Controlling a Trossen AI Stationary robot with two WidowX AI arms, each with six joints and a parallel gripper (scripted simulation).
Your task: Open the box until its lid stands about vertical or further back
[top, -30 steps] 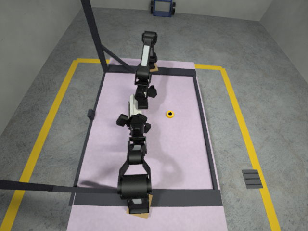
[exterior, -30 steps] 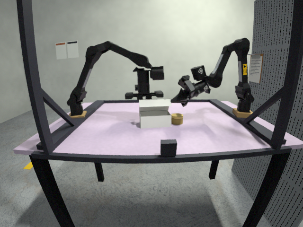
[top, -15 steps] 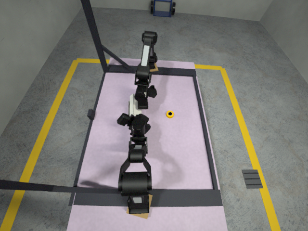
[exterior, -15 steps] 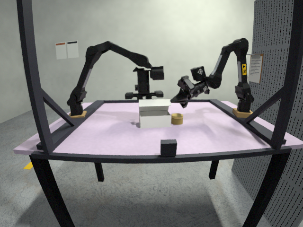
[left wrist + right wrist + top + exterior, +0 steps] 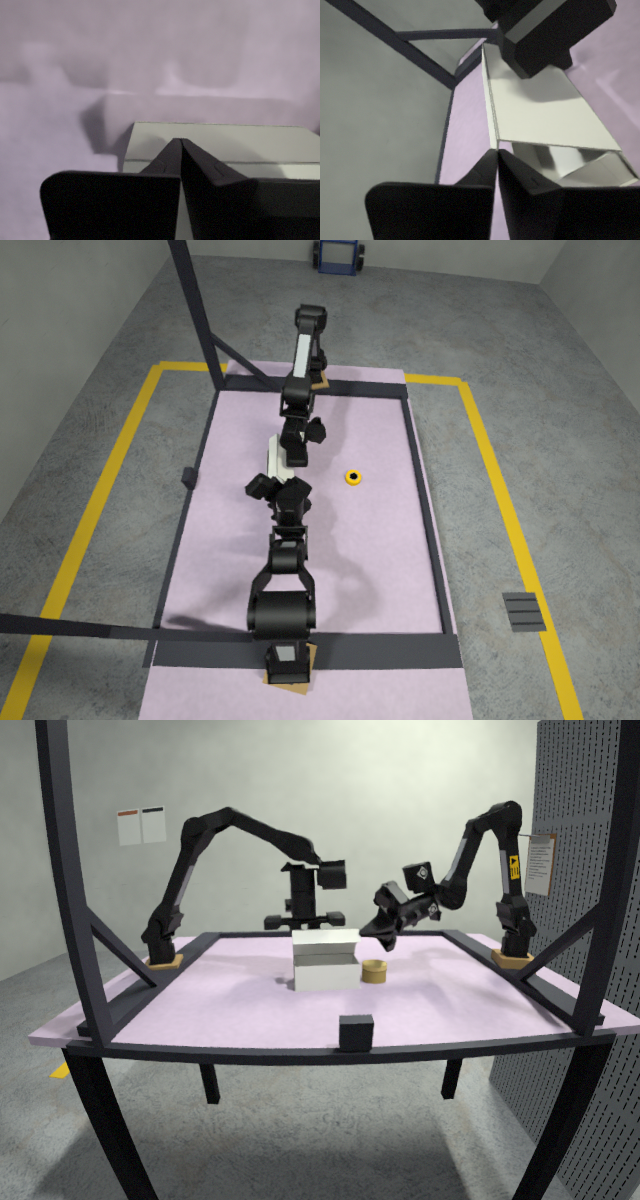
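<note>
Right now the white box is 1 cm behind my right hand, 10 cm to the left of it and 6 cm below it.
My left gripper is now 40 mm past the white box, 50 mm to the left of it and 10 mm above it.
</note>
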